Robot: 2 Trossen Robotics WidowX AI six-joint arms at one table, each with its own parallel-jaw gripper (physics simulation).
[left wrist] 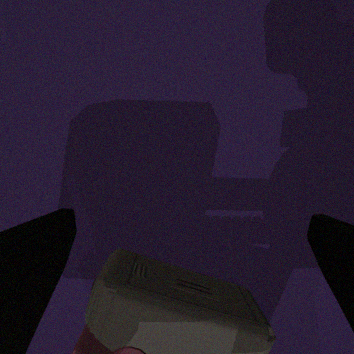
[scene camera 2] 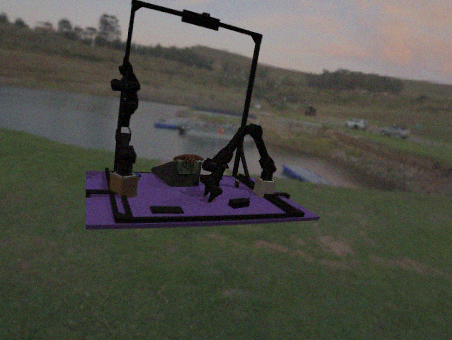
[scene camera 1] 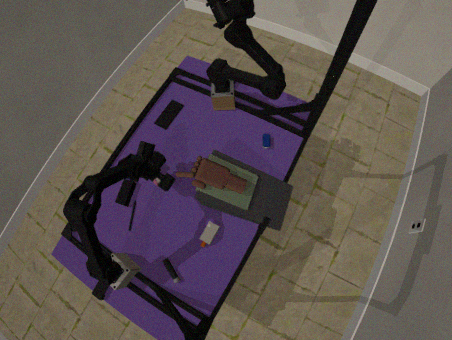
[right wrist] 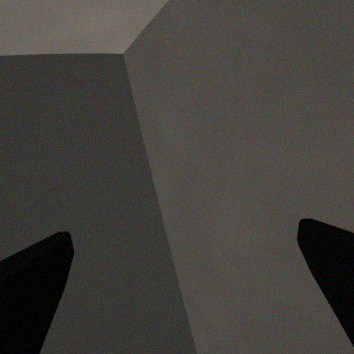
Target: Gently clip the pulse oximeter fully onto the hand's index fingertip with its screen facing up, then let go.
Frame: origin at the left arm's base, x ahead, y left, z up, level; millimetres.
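Seen in the pictures: left gripper, between the fingertips: (left wrist: 194, 223) (scene camera 2: 206, 199) (scene camera 1: 163, 174); right gripper, between the fingertips: (scene camera 2: 127, 62) (right wrist: 186, 236); left arm's base, origin of its link: (scene camera 2: 266, 179) (scene camera 1: 113, 271); right arm's base, origin of its link: (scene camera 2: 124, 173) (scene camera 1: 222, 86).
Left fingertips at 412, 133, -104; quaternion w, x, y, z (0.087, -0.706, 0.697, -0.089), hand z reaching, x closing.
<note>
Offsets run from my left fingertips to a thing's top centre, as dx, dy, dz.
The pulse oximeter @[-32, +7, +31] (scene camera 1: 157, 182) (left wrist: 175, 300), a small pale block with a pink lower part, is low on the purple table. My left gripper (scene camera 1: 159, 178) (scene camera 2: 211, 195) (left wrist: 194, 223) is open above it; in the left wrist view the oximeter shows large at the bottom, between and below the fingertips. The brown hand (scene camera 1: 214, 174) (scene camera 2: 188, 157) lies on a green pad, its index finger (scene camera 1: 185, 175) pointing left toward the left gripper in scene camera 1. My right gripper (right wrist: 186, 236) is open and empty, raised high away from the table.
A dark wedge stand (scene camera 1: 275, 200) (scene camera 2: 175, 175) bears the hand. Around lie a blue item @[+379, -281, +32] (scene camera 1: 266, 140), a white box @[-83, -320, +27] (scene camera 1: 209, 233) with an orange part, a dark cylinder @[-285, -287, +26] (scene camera 1: 171, 269), a thin black stick @[-217, -5, +8] (scene camera 1: 132, 216) and black blocks @[+244, +180, +7] (scene camera 1: 169, 114) @[-163, +79, +34] (scene camera 1: 126, 193). Black frame bars edge the table.
</note>
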